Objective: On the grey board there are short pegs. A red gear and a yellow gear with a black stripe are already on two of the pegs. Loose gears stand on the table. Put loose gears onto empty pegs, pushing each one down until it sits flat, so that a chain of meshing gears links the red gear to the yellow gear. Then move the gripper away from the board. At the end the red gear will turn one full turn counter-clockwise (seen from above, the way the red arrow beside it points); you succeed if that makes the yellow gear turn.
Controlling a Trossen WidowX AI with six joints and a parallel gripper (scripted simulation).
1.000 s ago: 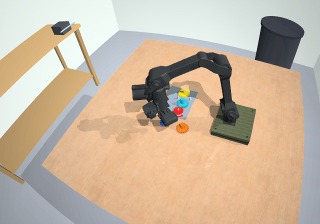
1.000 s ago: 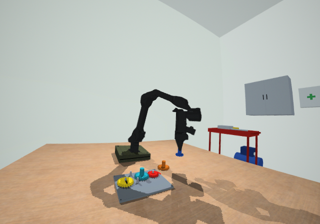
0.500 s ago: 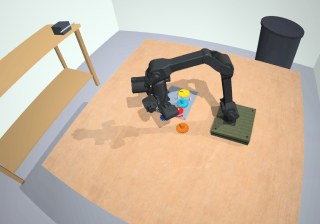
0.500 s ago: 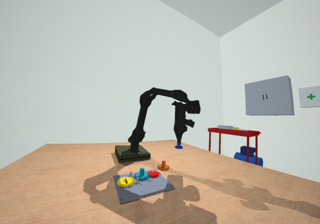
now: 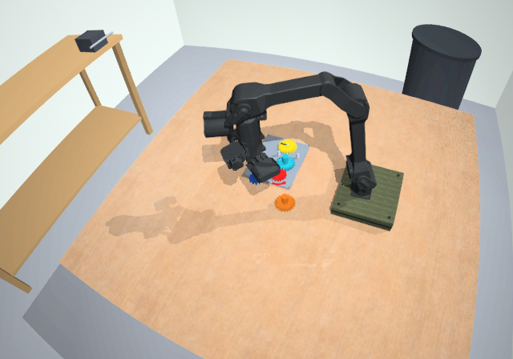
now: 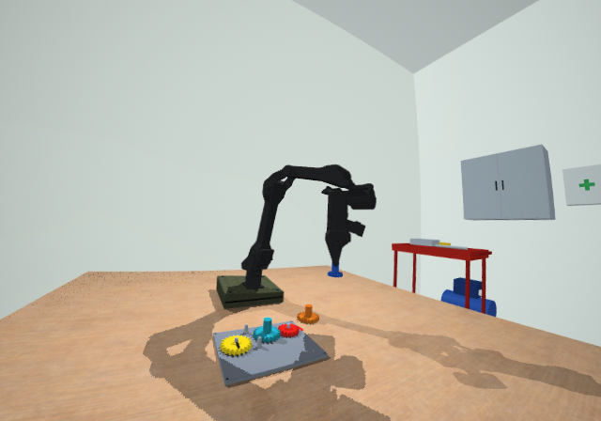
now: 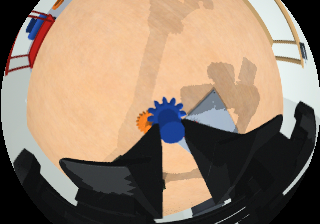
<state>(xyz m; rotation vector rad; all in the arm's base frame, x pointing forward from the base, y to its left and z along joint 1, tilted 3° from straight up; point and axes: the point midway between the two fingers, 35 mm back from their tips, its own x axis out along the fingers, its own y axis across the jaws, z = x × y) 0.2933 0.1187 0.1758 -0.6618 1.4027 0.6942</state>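
Right now my gripper tip is 190 mm to the left of the cyan gear, 140 mm above it and 20 mm past it. Also, from my gripper tip: red gear: 150 mm below, 130 mm to the right, 10 mm behind; then orange gear: 150 mm below, 70 mm behind, 30 mm to the right; then blue gear: 10 mm below.
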